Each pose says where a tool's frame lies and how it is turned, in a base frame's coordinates. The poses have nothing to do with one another.
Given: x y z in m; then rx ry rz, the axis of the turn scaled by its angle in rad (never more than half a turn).
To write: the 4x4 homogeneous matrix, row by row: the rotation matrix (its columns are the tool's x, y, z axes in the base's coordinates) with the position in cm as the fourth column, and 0 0 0 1 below. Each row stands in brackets. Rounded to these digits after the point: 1 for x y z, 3 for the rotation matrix.
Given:
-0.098, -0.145, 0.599, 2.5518, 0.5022, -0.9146
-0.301, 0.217, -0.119, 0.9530, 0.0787, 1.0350
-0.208, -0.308, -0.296, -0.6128, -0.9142, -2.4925
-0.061, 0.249, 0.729, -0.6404, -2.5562, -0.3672
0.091, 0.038, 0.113, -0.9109, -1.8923, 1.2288
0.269, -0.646, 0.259, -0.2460, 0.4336, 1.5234
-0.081, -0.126, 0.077, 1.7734, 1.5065, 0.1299
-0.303, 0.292, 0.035, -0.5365, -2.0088, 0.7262
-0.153, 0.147, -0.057, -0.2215, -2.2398, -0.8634
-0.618, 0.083, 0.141, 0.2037, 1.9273, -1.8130
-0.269, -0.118, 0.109, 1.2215, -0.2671, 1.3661
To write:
[[0.724, 0.449, -0.523, -9.8], [0.200, -0.863, -0.464, -14.5], [-0.660, 0.231, -0.715, 59.9], [0, 0, 0, 1]]
[[0.545, -0.693, 0.472, -30.1], [0.757, 0.164, -0.633, 21.7], [0.362, 0.702, 0.614, -11.9], [0, 0, 0, 1]]
[[-0.818, 0.515, 0.258, -20.8], [-0.226, -0.699, 0.679, -30.8], [0.530, 0.497, 0.688, -29.6], [0, 0, 0, 1]]
[[-0.777, 0.500, -0.382, -6.1], [0.372, 0.855, 0.361, 24.9], [0.507, 0.139, -0.851, 72.9], [0, 0, 0, 1]]
[[-0.513, 0.184, -0.839, 9.1], [0.841, 0.305, -0.447, 3.8], [0.173, -0.935, -0.311, 11.3], [0, 0, 0, 1]]
[[-0.008, -0.993, 0.120, 26.9], [0.907, 0.043, 0.419, -64.6], [-0.421, 0.112, 0.900, 25.9], [0, 0, 0, 1]]
[[0.289, 0.790, 0.540, -8.1], [0.871, 0.017, -0.491, -12.6], [-0.397, 0.613, -0.683, 7.7], [0, 0, 0, 1]]
[[-0.496, 0.087, -0.864, -30.3], [0.620, 0.733, -0.282, 29.2], [0.608, -0.675, -0.418, 3.5], [0, 0, 0, 1]]
[[-0.730, 0.388, -0.563, -15.3], [-0.090, 0.761, 0.642, 14.7], [0.678, 0.519, -0.521, -5.7], [0, 0, 0, 1]]
[[-0.872, 0.425, 0.242, -61.8], [-0.215, 0.110, -0.970, 8.3], [-0.439, -0.898, -0.004, 14.1], [0, 0, 0, 1]]
[[0.278, -0.830, 0.483, -26.9], [0.587, -0.251, -0.770, -11.8], [0.760, 0.498, 0.418, 10.9], [0, 0, 0, 1]]

